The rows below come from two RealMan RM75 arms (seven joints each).
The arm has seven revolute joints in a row. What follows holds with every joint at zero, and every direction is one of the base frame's.
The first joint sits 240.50 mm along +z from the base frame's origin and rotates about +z.
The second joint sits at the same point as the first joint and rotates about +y.
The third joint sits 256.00 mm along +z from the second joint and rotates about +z.
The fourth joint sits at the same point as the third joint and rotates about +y.
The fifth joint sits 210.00 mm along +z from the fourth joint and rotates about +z.
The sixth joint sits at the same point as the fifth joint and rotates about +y.
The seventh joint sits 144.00 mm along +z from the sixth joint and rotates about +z.
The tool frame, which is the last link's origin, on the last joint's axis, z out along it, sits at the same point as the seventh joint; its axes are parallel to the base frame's.
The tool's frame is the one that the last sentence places.
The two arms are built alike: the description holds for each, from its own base.
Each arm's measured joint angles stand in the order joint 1, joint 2, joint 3, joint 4, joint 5, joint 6, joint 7.
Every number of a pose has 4 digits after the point. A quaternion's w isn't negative.
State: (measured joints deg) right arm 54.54 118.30 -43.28 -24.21 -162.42 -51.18 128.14; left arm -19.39 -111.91 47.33 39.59 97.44 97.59 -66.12
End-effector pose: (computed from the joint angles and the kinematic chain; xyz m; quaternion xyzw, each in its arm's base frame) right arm 0.2574 0.4342 -0.0355 -0.8719 0.3916 -0.1162 0.2702; left arm -0.2941 0.2890 0.0567 -0.9363 -0.1116 -0.2836 0.1747
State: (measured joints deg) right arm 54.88 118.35 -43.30 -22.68 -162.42 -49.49 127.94; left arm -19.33 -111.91 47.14 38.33 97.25 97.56 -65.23
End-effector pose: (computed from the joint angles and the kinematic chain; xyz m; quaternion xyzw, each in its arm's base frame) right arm 0.2584 0.4339 -0.0398 -0.8717 0.3899 -0.1170 0.2728; left arm -0.2964 0.2871 0.0544 -0.9345 -0.1144 -0.2875 0.1761
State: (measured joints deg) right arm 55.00 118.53 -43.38 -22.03 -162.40 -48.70 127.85; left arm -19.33 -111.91 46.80 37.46 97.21 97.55 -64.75
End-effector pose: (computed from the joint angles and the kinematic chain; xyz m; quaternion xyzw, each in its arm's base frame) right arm 0.2585 0.4332 -0.0430 -0.8720 0.3889 -0.1173 0.2730; left arm -0.2980 0.2861 0.0533 -0.9328 -0.1176 -0.2906 0.1778
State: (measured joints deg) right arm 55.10 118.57 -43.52 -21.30 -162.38 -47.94 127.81; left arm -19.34 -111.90 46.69 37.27 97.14 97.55 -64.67
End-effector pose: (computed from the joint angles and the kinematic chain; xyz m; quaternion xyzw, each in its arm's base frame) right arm 0.2594 0.4325 -0.0453 -0.8719 0.3884 -0.1185 0.2736; left arm -0.2982 0.2860 0.0533 -0.9322 -0.1183 -0.2917 0.1786
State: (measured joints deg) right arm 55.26 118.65 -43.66 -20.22 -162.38 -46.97 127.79; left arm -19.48 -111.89 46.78 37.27 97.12 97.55 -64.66
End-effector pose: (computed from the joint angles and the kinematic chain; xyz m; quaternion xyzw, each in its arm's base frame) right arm 0.2605 0.4311 -0.0490 -0.8718 0.3885 -0.1202 0.2732; left arm -0.2975 0.2867 0.0532 -0.9325 -0.1169 -0.2917 0.1777
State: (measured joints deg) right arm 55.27 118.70 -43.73 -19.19 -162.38 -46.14 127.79; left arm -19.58 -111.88 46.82 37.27 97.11 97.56 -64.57
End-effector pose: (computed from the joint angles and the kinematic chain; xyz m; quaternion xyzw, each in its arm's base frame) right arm 0.2627 0.4289 -0.0523 -0.8710 0.3904 -0.1220 0.2722; left arm -0.2969 0.2872 0.0531 -0.9328 -0.1152 -0.2917 0.1774
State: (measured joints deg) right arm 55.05 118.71 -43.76 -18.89 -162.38 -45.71 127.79; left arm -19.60 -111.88 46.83 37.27 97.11 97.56 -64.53
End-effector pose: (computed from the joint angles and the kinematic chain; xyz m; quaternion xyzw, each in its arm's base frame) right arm 0.2650 0.4277 -0.0530 -0.8698 0.3921 -0.1228 0.2732; left arm -0.2968 0.2873 0.0531 -0.9329 -0.1147 -0.2916 0.1774
